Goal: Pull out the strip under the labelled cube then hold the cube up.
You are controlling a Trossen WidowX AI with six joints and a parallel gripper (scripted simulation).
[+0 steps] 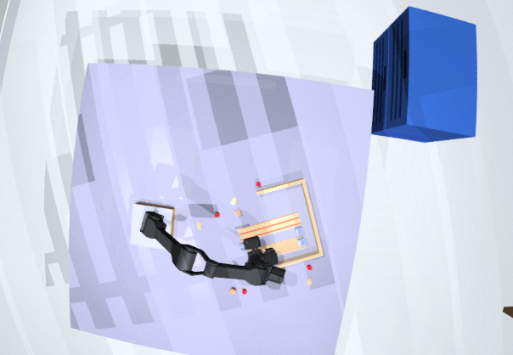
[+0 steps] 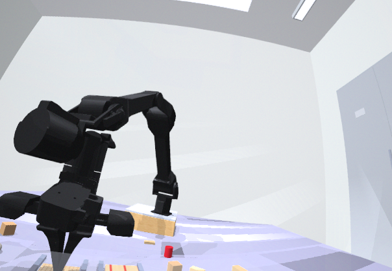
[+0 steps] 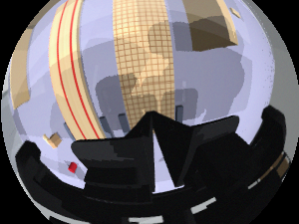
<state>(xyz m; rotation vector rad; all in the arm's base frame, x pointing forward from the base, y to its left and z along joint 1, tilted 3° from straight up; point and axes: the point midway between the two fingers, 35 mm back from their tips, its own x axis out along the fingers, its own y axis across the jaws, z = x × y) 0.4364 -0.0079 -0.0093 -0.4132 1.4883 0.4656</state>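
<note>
Now: the plain wooden strip 8 cm ahead of my gripper tip and 5 cm to the left of it.
</note>
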